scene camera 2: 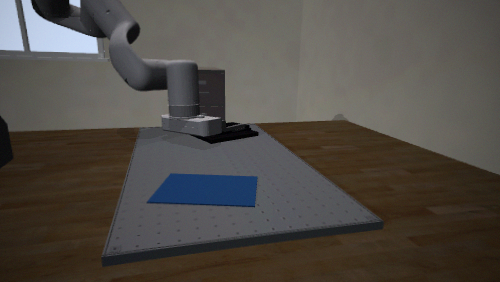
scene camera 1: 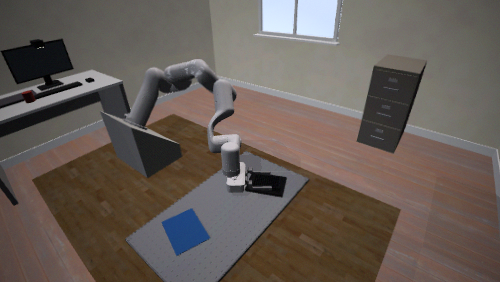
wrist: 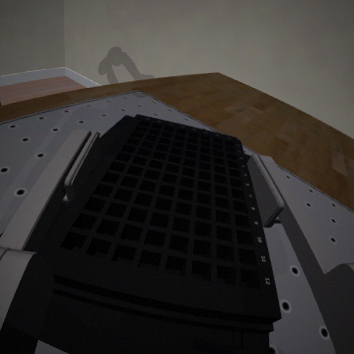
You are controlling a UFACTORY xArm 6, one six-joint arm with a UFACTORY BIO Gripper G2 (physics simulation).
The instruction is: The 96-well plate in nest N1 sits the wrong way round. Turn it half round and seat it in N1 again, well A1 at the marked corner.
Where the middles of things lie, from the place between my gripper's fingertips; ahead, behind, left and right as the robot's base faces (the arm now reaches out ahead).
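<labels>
The flat blue square (scene camera 2: 189, 189) is 370 mm to the right of my hand, and it's 170 mm behind it and 30 mm below it. Then there's the black 96-well plate (wrist: 166, 226), which sits 10 mm below my hand, 10 mm to the right of it and 20 mm behind it. Going by their middles, that plate is the nearest to my hand of the things named here.
</labels>
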